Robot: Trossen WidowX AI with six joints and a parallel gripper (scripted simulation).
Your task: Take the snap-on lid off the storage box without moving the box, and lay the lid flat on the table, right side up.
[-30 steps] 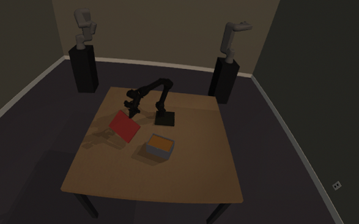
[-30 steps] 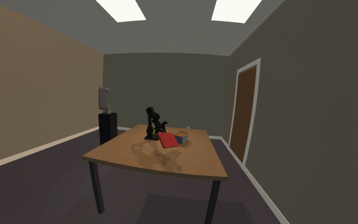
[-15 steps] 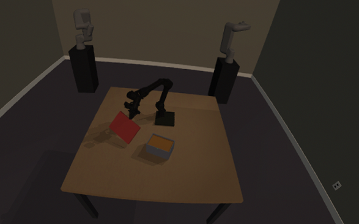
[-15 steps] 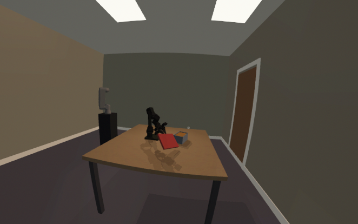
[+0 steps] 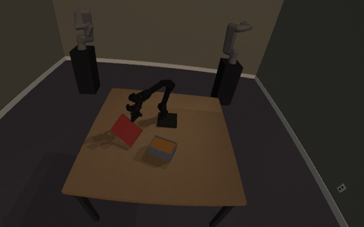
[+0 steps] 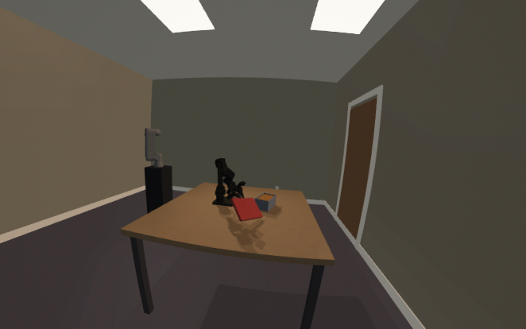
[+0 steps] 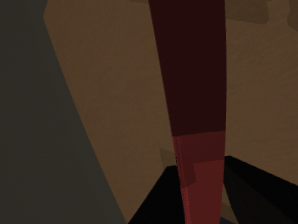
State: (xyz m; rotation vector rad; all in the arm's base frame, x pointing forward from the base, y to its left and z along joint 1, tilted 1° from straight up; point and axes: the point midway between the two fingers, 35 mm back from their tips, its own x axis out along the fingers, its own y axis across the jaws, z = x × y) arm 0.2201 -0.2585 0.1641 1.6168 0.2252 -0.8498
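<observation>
Now: the snap-on lid 40 mm ahead of my gripper tip, 50 mm to the right of it and 50 mm below it. Round my gripper tip: grey storage box (180 mm ahead, 260 mm to the left, 110 mm below).
</observation>
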